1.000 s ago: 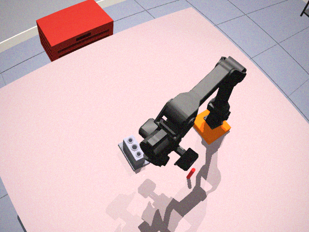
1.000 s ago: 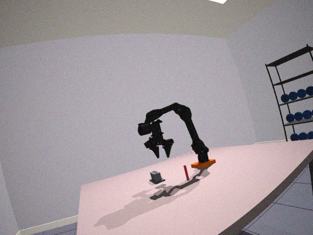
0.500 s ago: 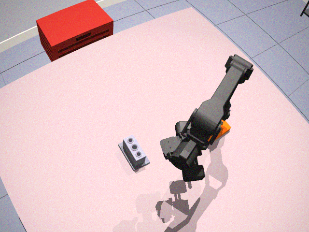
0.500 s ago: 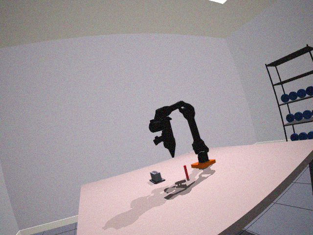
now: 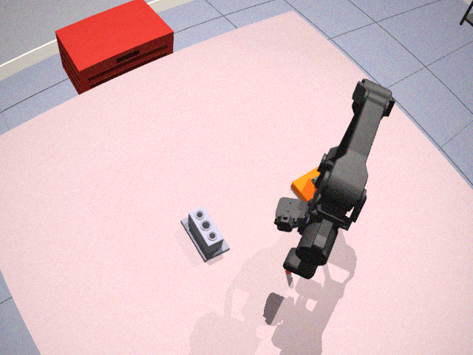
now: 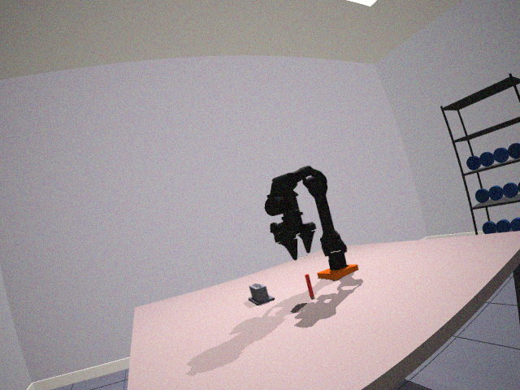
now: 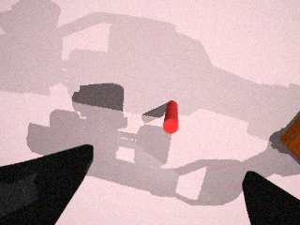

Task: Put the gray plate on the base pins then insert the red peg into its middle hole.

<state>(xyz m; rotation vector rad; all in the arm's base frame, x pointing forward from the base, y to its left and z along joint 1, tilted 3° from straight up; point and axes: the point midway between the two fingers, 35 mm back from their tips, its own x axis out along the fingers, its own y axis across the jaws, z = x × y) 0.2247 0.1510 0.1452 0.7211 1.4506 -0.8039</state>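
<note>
The red peg is 110 mm below my gripper tip. Round my gripper tip: gray plate: 130 mm ahead, 180 mm to the right, 100 mm below.
</note>
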